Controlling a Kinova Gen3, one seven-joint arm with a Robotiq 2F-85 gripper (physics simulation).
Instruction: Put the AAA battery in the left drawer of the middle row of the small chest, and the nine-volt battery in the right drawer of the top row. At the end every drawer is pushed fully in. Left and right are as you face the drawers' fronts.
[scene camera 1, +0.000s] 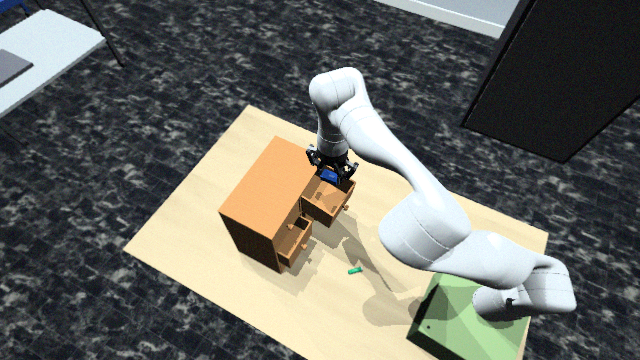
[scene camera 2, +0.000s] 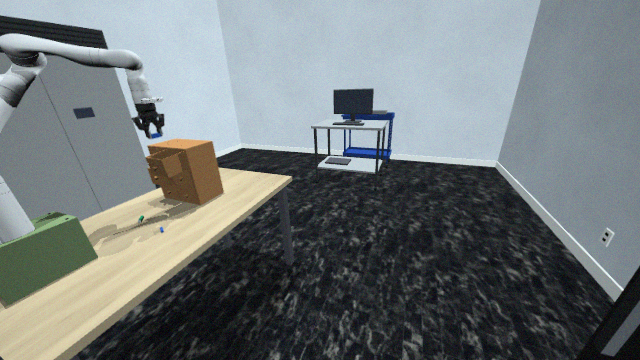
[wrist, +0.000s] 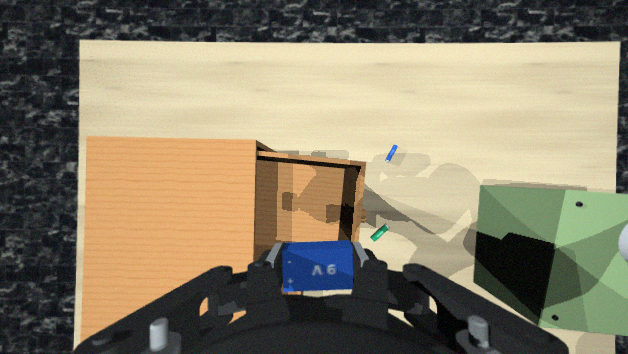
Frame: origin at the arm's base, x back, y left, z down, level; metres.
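Seen in the pictures: gripper, between the fingertips: (scene camera 1: 330, 178) (scene camera 2: 155, 137) (wrist: 317, 255); arm's base, origin of its link: (scene camera 1: 490, 303) (scene camera 2: 14, 235).
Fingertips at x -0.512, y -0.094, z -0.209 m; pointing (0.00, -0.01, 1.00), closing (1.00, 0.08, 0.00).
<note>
Pixels of each thing's top centre, then the offset from my fingertips to it. "spot": a spot on its surface instead. Level surfaces: height alone.
- blue nine-volt battery, centre of its top: (wrist: 316, 270) (scene camera 1: 330, 175) (scene camera 2: 154, 133) dy +0.003, dx -0.001, dz -0.018 m
- small chest, centre of its top: (wrist: 167, 283) (scene camera 1: 273, 182) (scene camera 2: 180, 143) dy +0.037, dx -0.158, dz +0.067 m
- top row, a spot on its surface: (wrist: 360, 187) spot: dy -0.040, dx +0.052, dz +0.089 m
- middle row, a spot on its surface: (scene camera 1: 297, 250) spot: dy +0.148, dx -0.043, dz +0.225 m
- slim blue cylinder, centre of its top: (wrist: 392, 153) (scene camera 2: 161, 228) dy -0.095, dx +0.186, dz +0.376 m
- thicker green cylinder battery, centre of its top: (wrist: 380, 233) (scene camera 1: 355, 269) (scene camera 2: 140, 217) dy +0.091, dx +0.140, dz +0.372 m
- table, height of its surface: dz +0.386 m
My gripper (scene camera 1: 330, 176) (scene camera 2: 156, 135) (wrist: 317, 255) is shut on the blue nine-volt battery (scene camera 1: 329, 175) (scene camera 2: 156, 135) (wrist: 318, 267), held high above the right side of the small chest (scene camera 1: 265, 185) (scene camera 2: 207, 170) (wrist: 170, 225). The right drawer of the top row (scene camera 1: 316, 209) (scene camera 2: 172, 164) (wrist: 360, 187) is pulled out below it; no object shows in its visible part. The left drawer of the middle row (scene camera 1: 297, 250) is also pulled out. A slim blue cylinder (scene camera 2: 161, 230) (wrist: 391, 153), apparently the AAA battery, lies on the table; the arm hides it in scene camera 1. Its label is unreadable.
A thicker green cylinder battery (scene camera 1: 355, 270) (scene camera 2: 141, 219) (wrist: 380, 233) lies on the table (scene camera 1: 190, 225) (scene camera 2: 250, 180) (wrist: 200, 90) in front of the chest. The green robot base block (scene camera 1: 465, 330) (scene camera 2: 50, 260) (wrist: 515, 210) stands at the table's opposite end.
</note>
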